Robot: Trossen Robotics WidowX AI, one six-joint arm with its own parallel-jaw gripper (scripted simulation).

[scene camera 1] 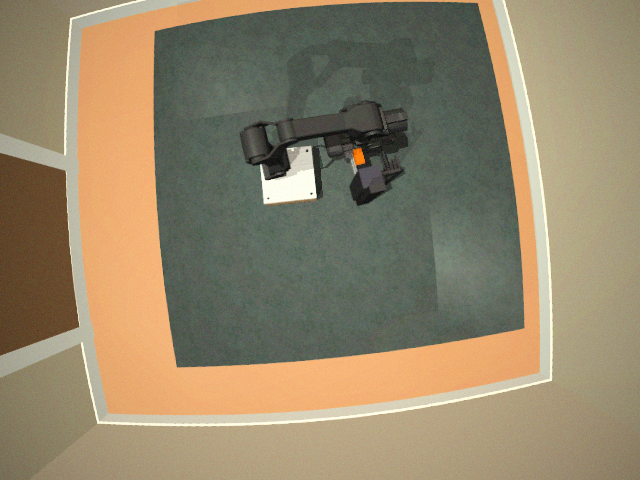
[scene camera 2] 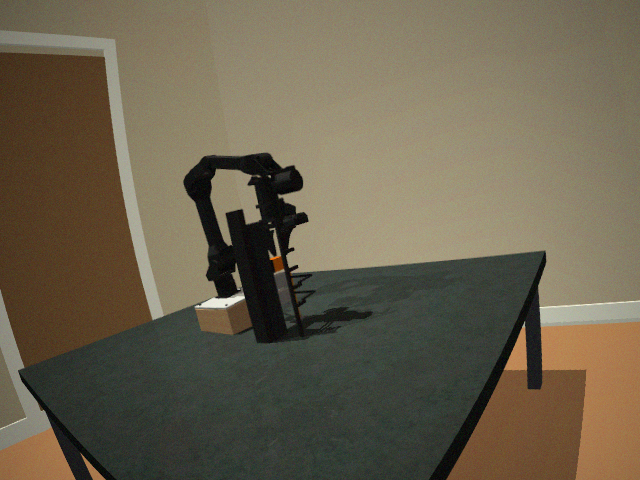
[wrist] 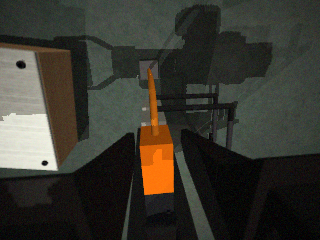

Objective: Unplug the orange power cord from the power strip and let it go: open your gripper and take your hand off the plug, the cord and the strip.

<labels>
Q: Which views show my gripper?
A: Scene camera 1, scene camera 2 and the wrist view: all of them.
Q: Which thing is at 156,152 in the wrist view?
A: An orange plug.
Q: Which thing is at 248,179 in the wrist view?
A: My gripper.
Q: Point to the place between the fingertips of my gripper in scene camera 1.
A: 356,146
</labels>
